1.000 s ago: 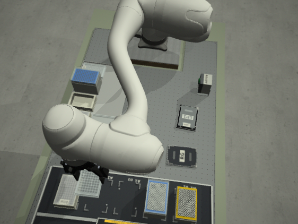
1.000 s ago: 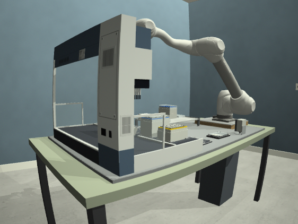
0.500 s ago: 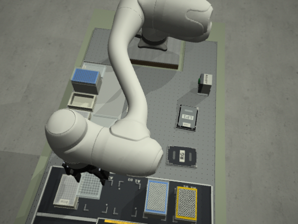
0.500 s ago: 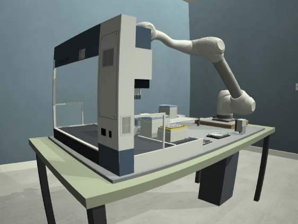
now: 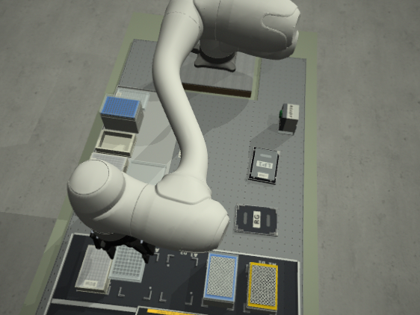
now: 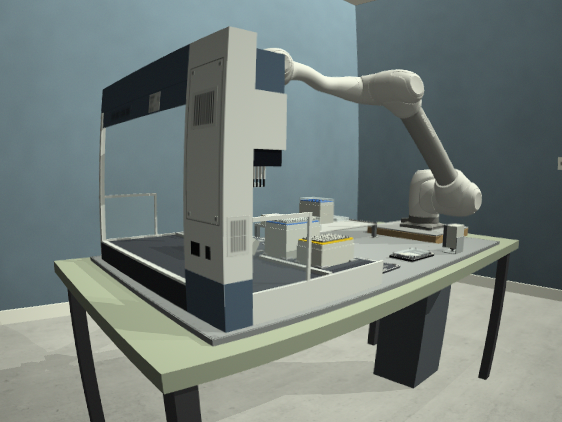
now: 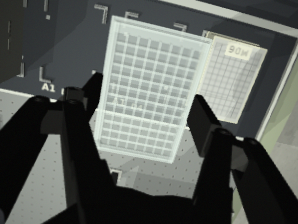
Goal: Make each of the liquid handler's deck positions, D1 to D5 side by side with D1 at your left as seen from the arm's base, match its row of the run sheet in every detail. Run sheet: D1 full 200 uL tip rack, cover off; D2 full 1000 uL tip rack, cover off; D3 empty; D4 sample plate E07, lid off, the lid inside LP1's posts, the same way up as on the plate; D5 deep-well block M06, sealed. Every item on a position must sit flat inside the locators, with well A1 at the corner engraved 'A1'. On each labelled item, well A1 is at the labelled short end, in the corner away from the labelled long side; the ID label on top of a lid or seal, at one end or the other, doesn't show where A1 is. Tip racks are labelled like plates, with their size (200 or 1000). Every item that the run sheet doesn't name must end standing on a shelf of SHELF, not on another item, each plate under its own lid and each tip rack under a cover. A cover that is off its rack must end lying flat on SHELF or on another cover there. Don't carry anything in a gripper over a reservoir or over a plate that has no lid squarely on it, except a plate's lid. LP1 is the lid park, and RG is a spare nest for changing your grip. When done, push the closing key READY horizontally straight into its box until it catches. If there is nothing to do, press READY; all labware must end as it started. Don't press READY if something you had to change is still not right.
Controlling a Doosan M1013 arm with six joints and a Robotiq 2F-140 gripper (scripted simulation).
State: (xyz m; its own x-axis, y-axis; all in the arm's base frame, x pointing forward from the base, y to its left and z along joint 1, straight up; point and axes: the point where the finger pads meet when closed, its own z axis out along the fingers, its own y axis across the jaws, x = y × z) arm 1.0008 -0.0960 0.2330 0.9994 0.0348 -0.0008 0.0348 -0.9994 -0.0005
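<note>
The deep-well block M06 is 10 mm ahead of my hand, 120 mm to the right of it and 180 mm below it. Also, from my hand: yellow-rimmed tip rack (20 mm behind, 370 mm to the left, 160 mm below); blue-rimmed tip rack (20 mm behind, 240 mm to the left, 140 mm below); clear sample plate (20 mm below).
</note>
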